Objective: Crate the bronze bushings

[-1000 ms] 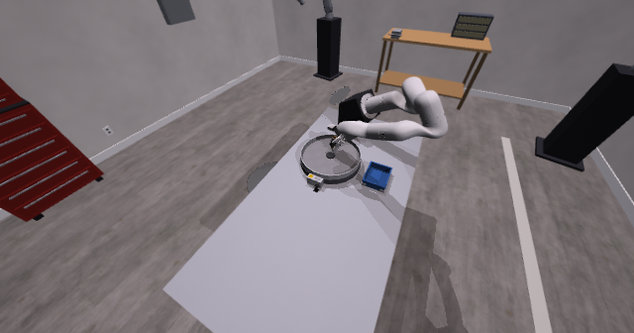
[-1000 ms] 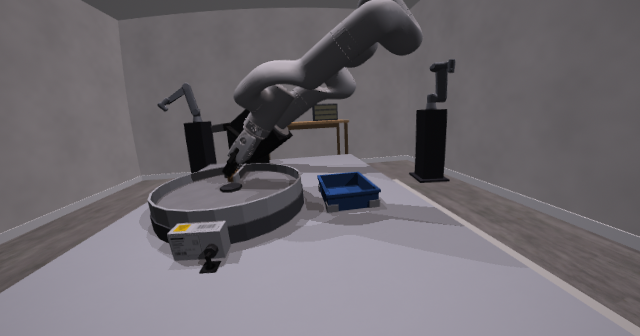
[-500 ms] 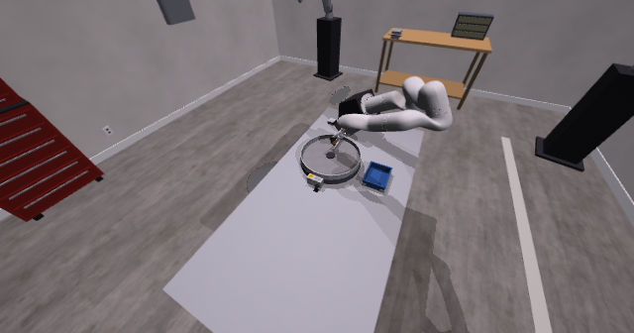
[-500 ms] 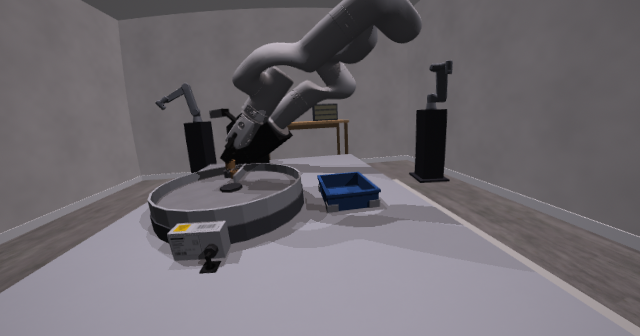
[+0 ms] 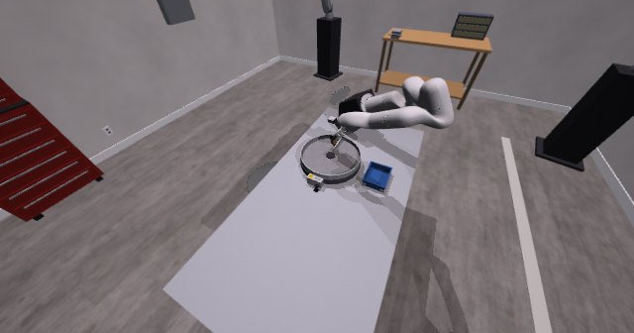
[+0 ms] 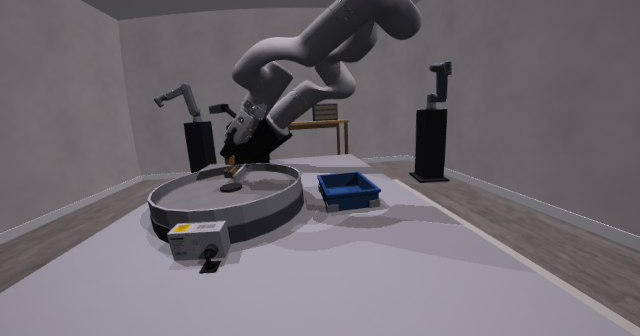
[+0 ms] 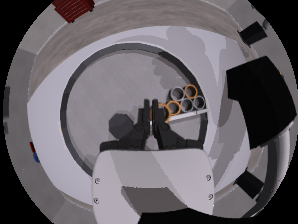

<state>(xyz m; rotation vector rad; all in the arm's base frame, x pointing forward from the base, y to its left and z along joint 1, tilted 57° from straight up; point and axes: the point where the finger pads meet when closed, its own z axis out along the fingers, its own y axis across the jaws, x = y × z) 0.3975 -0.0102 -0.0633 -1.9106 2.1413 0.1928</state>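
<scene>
My hand is 20 mm short of the blue crate, 370 mm to the right of it and 130 mm above it. Also, from my hand: grey turning table (90 mm ahead, 40 mm to the left, 110 mm below).
</scene>
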